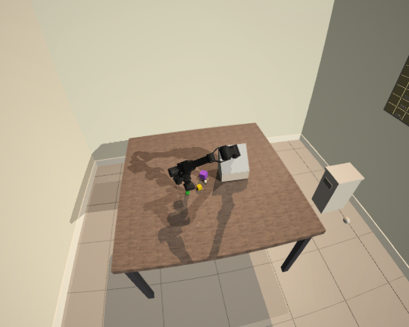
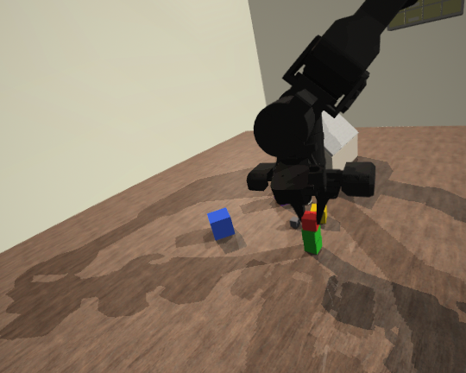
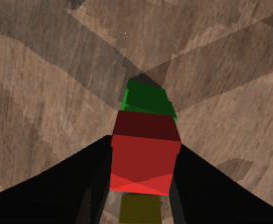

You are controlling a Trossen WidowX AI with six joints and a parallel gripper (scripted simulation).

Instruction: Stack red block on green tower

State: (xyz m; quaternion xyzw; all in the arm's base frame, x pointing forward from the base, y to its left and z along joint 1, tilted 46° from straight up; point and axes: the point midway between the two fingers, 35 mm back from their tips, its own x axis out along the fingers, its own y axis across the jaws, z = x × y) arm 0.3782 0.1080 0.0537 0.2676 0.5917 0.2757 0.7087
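My gripper tip is now right at the red block. From my gripper tip the other things lie so: yellow cube (9 cm behind, 2 cm to the right, 4 cm below); purple cube (15 cm behind, 12 cm to the right, 3 cm below); blue cube (2 cm ahead, 20 cm to the right, 3 cm below).
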